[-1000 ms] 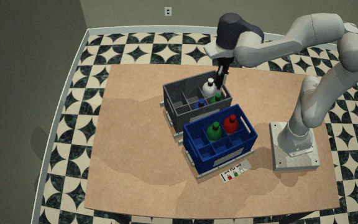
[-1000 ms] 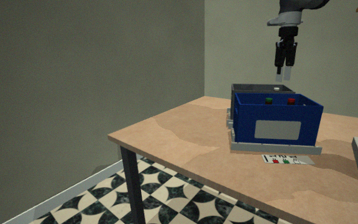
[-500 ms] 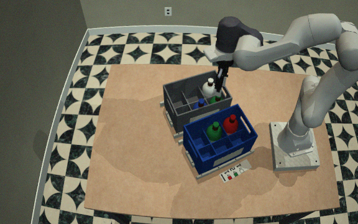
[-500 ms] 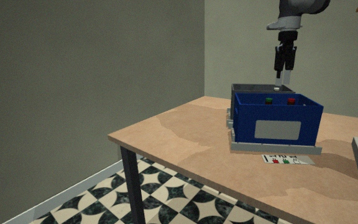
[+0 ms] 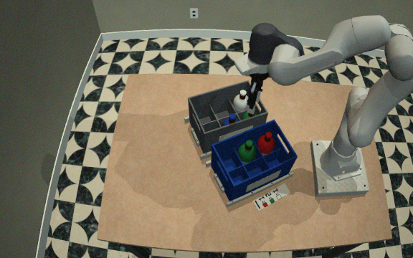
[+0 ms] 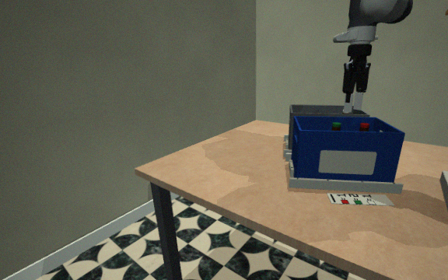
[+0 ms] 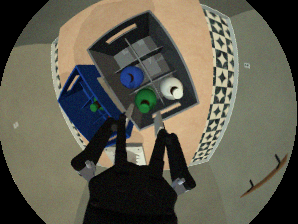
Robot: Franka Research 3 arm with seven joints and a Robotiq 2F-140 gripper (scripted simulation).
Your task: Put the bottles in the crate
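Right now the blue bottle is 120 mm below my hand, 80 mm ahead of it and 40 mm to the left of it. Round my hand: white bottle (120 mm below, 90 mm to the right, 30 mm ahead); then red bottle (120 mm to the left, 120 mm below, 60 mm behind); then grey crate (130 mm below, 100 mm ahead, 10 mm to the right).
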